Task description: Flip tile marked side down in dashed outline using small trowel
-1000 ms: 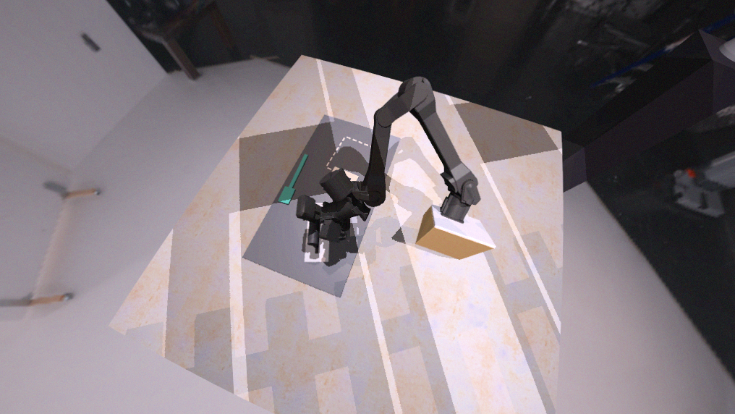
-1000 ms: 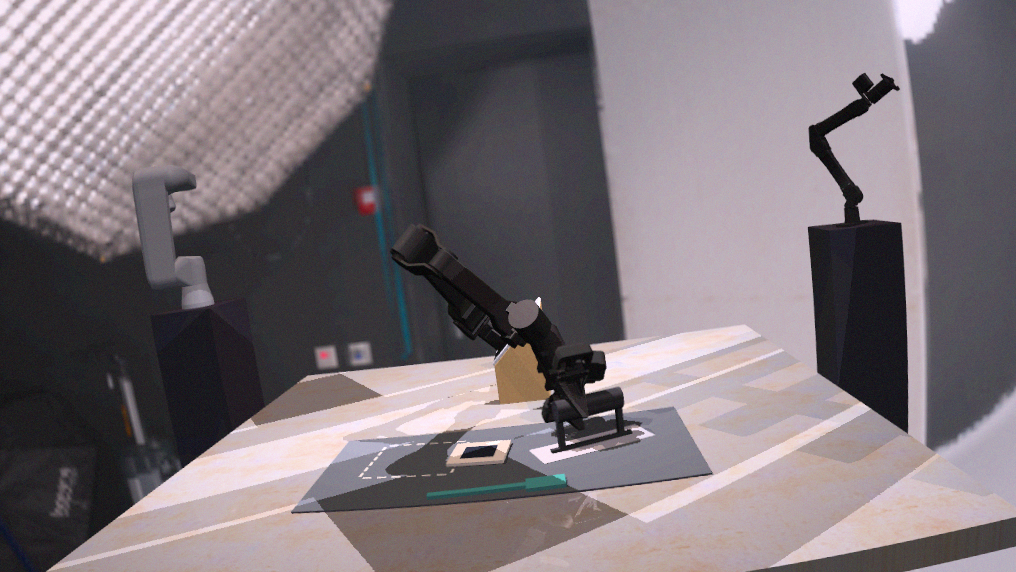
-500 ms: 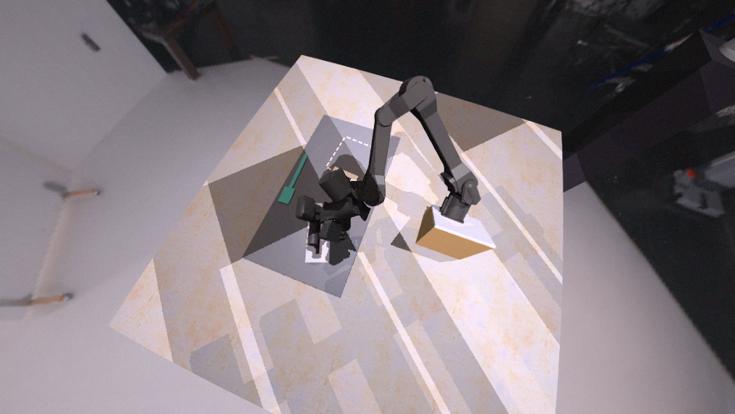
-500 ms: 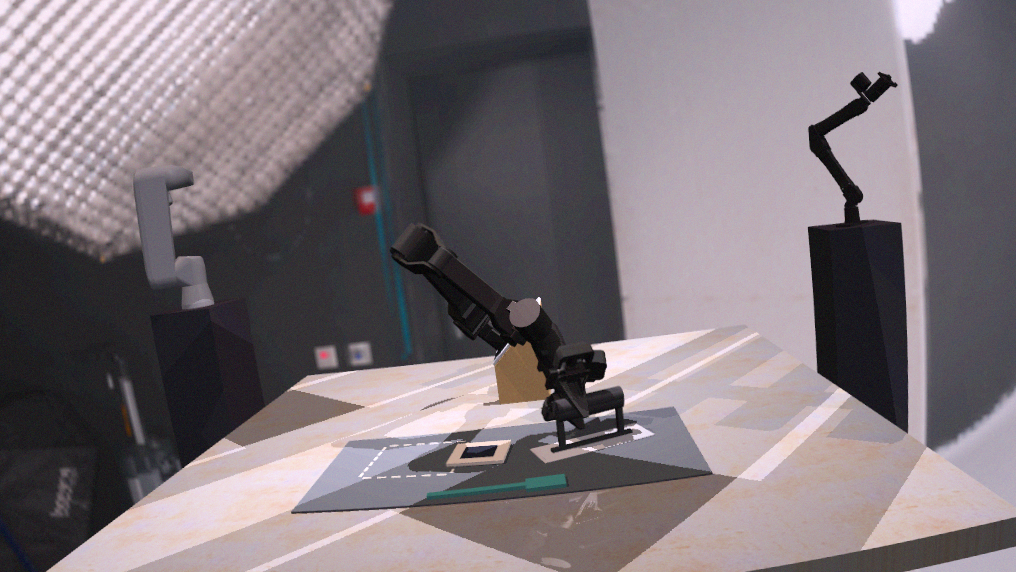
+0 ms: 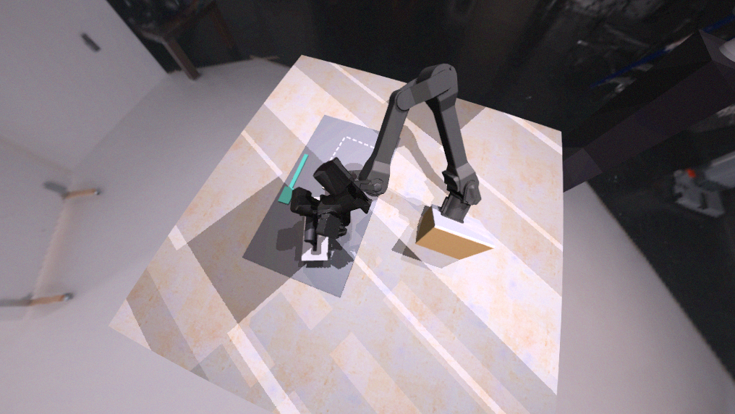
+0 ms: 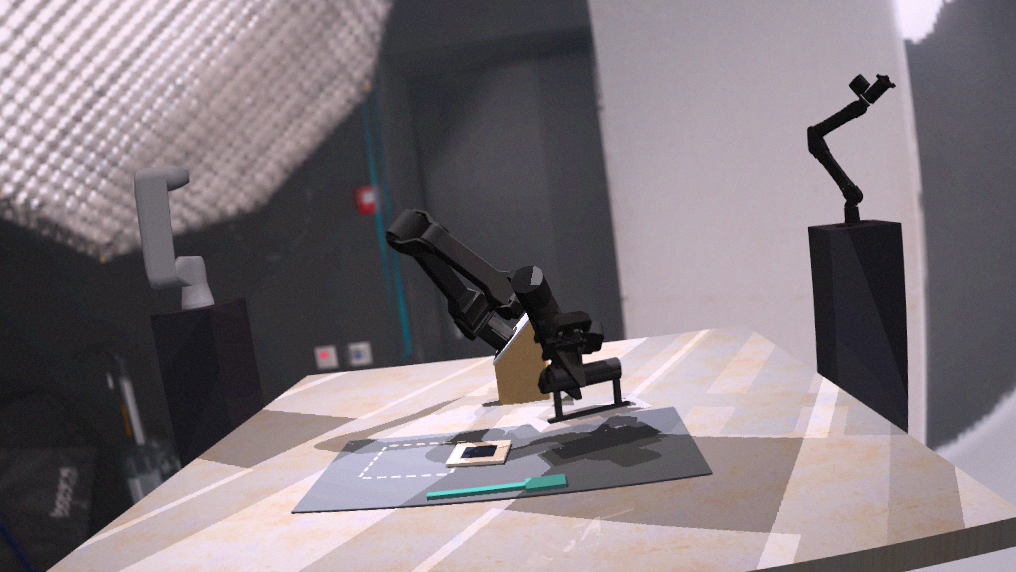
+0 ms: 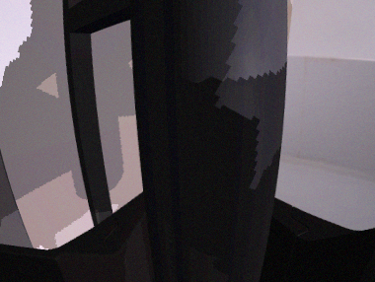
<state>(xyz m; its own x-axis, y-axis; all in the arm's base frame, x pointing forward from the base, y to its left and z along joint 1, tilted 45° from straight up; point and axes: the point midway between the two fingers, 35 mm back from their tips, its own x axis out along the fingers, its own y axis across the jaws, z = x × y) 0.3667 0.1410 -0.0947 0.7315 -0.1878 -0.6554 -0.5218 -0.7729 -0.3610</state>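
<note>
The dark mat lies 1 cm ahead of my gripper tip, 14 cm to the right of it and 12 cm below it. From my gripper tip the other things lie so: teal trowel 14 cm ahead, 11 cm to the right, 10 cm below; then tan square tile 1 cm behind, 19 cm to the right, 10 cm below.
</note>
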